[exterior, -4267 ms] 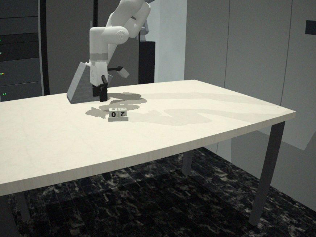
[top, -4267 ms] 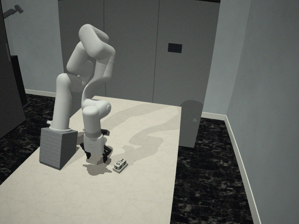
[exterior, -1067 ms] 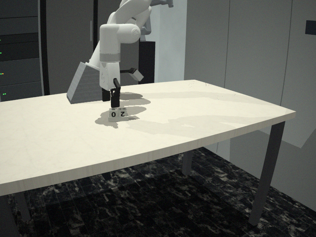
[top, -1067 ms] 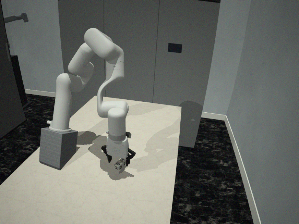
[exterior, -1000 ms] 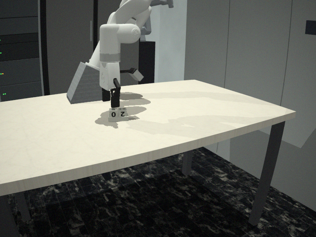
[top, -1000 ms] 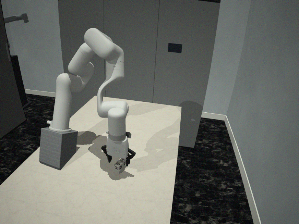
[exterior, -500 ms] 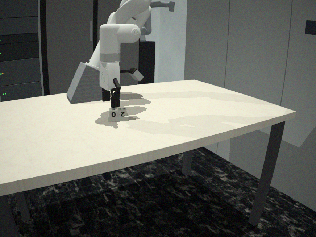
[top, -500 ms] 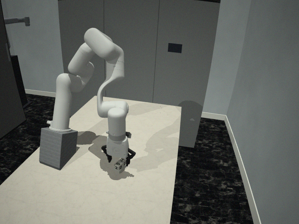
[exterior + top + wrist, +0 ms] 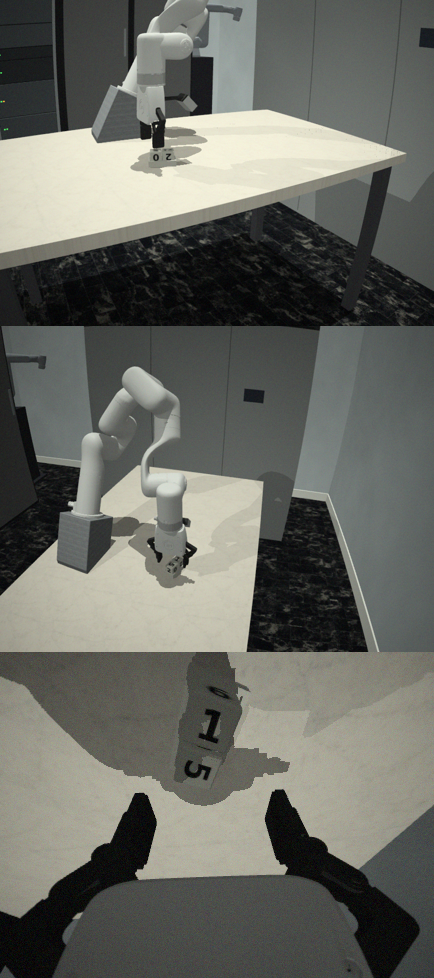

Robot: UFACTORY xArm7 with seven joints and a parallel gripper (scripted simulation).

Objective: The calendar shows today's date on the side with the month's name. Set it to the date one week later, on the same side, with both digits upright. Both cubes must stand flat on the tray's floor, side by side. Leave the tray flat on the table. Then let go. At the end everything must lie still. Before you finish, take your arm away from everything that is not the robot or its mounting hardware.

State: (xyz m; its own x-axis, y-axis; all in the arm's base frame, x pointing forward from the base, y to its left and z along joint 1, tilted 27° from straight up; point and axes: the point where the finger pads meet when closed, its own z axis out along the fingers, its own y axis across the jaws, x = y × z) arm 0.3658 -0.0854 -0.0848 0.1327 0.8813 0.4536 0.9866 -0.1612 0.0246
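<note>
Now: the digit cube 5 cm to the left of my hand, 5 cm below it and 1 cm ahead of it. The rest, counted from my hand: tray (7 cm below, 3 cm to the left).
</note>
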